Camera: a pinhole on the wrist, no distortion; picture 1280 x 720 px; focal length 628.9 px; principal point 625.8 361.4 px. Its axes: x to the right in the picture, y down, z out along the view. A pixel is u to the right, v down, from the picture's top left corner.
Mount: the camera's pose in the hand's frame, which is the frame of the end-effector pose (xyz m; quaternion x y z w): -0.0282 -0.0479 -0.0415 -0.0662 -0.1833 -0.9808 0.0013
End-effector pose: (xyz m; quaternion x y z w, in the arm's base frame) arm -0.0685 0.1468 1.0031 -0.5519 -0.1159 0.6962 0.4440
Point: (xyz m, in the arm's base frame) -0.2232 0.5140 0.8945
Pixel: outside the picture
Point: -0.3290 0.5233 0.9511
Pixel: 152 608
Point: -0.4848 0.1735 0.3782
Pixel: outside the picture
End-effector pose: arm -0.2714 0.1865 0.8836 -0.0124 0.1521 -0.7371 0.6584
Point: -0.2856 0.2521 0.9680
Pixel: 1046 555
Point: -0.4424 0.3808 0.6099
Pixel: behind the camera
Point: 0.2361 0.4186 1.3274
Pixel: 1074 144
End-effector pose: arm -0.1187 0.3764 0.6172 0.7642 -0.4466 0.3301 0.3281
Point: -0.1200 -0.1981 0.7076
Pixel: 292 251
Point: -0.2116 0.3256 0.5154
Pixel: 975 25
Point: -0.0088 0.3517 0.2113
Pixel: outside the picture
